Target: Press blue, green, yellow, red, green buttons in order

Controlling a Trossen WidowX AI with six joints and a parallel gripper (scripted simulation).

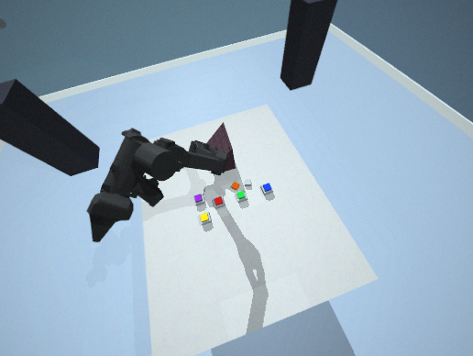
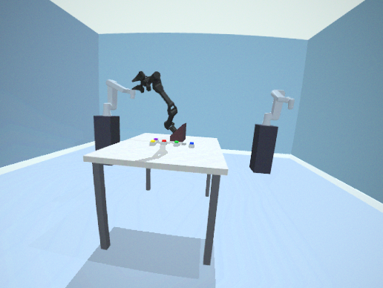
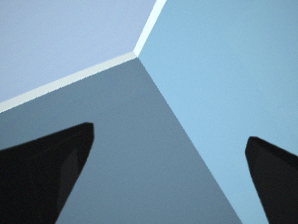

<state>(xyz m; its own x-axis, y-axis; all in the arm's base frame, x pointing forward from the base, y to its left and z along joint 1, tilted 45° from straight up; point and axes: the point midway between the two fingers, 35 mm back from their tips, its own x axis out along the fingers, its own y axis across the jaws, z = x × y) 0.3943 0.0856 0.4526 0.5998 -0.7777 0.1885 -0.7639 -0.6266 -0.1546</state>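
The blue button lies 150 mm behind my gripper tip, 480 mm to the left of it and 450 mm below it. Round my gripper tip: purple button (210 mm behind, 140 mm to the left, 440 mm below); then red button (160 mm behind, 230 mm to the left, 440 mm below); then yellow button (110 mm behind, 140 mm to the left, 440 mm below).
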